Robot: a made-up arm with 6 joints.
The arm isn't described. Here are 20 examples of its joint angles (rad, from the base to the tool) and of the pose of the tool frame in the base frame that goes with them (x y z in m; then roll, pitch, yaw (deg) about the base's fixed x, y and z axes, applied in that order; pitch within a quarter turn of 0, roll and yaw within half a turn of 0).
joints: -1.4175 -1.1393 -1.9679 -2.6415 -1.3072 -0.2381
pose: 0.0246 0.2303 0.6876 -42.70 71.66 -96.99
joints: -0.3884 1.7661 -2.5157 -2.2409 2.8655 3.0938
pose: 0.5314 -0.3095 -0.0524 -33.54 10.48 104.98
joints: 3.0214 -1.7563 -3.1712 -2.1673 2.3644 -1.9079
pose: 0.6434 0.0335 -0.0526 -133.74 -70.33 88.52
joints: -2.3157 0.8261 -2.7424 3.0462 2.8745 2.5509
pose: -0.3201 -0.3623 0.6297 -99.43 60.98 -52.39
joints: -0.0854 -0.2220 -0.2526 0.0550 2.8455 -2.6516
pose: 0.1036 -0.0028 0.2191 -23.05 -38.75 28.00
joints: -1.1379 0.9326 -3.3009 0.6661 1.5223 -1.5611
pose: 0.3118 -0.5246 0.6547 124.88 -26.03 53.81
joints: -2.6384 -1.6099 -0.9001 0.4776 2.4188 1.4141
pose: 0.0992 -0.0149 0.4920 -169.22 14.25 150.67
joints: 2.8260 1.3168 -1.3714 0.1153 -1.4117 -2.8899
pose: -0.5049 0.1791 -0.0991 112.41 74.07 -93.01
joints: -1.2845 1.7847 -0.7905 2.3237 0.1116 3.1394
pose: -0.0776 0.0811 -0.2426 -134.66 30.50 -16.10
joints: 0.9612 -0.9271 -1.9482 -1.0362 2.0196 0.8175
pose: 0.0214 -0.1671 0.8107 -141.01 -46.05 -60.31
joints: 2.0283 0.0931 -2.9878 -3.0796 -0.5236 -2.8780
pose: -0.1088 0.2035 0.8898 -15.27 -41.92 -39.01
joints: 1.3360 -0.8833 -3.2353 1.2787 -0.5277 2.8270
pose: -0.0289 -0.6358 0.5621 -58.97 -45.20 174.60
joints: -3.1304 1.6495 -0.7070 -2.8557 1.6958 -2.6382
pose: -0.0609 0.0319 -0.3240 -169.58 -44.88 143.07
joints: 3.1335 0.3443 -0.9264 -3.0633 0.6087 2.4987
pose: -0.5068 0.0035 0.0692 125.49 -50.17 -121.93
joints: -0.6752 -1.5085 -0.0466 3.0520 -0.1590 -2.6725
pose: 0.1198 -0.1072 0.2376 -115.47 -66.25 -105.96
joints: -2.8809 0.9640 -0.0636 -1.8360 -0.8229 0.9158
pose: 0.0172 -0.1294 0.0292 -106.26 13.72 -126.34
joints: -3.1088 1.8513 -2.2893 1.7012 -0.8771 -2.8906
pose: -0.5103 0.1168 -0.2794 137.39 32.40 -134.56
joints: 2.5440 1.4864 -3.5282 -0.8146 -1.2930 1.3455
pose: -0.4885 0.2228 0.4475 29.72 -34.88 15.31
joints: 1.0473 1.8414 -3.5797 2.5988 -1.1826 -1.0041
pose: 0.3703 0.5076 0.0709 -136.86 -10.09 -62.81
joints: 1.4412 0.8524 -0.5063 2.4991 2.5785 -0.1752
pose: -0.0318 0.3436 -0.0343 6.37 49.12 115.88
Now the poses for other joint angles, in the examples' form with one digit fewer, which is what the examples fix.
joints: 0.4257 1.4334 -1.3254 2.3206 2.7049 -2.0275
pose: 0.373 0.265 -0.168 -28.5 -8.3 -41.6
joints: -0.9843 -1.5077 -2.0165 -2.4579 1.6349 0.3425
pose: -0.410 0.491 0.615 -123.5 -50.8 103.0
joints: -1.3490 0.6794 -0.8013 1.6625 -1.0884 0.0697
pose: -0.050 -0.377 0.044 -158.9 -59.7 167.0
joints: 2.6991 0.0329 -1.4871 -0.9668 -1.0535 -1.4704
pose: -0.447 0.091 0.608 46.8 50.8 -98.9
